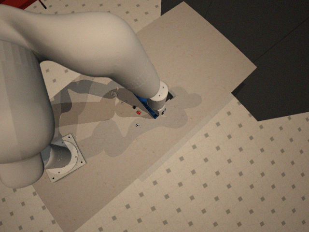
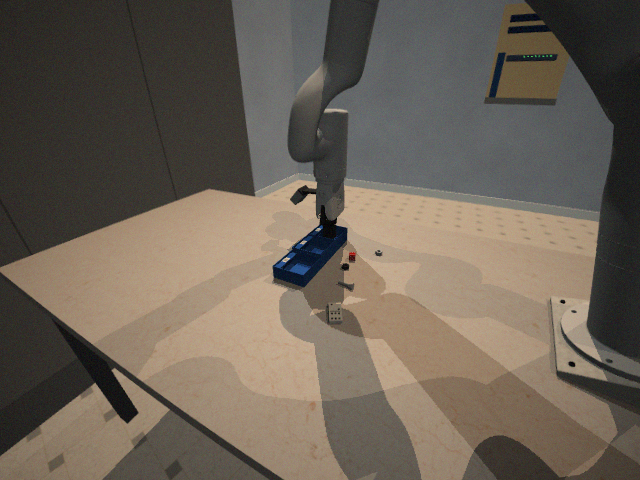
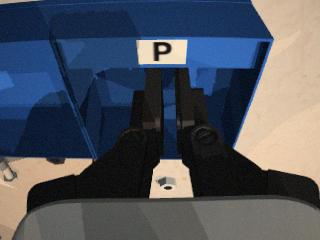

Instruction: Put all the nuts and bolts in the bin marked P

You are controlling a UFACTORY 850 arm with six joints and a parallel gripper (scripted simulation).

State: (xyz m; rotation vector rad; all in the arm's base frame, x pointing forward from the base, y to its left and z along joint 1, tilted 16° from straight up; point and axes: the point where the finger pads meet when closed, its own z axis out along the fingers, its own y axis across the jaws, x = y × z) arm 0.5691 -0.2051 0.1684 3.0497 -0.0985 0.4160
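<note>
The blue bin is 10 mm ahead of my hand, 90 mm to the left of it and 20 mm below it. Round my hand: grey nut: 150 mm behind, 20 mm to the left, 30 mm below; red die: 80 mm behind, 70 mm to the left, 30 mm below; black nut: 80 mm behind, 110 mm to the left, 30 mm below.
</note>
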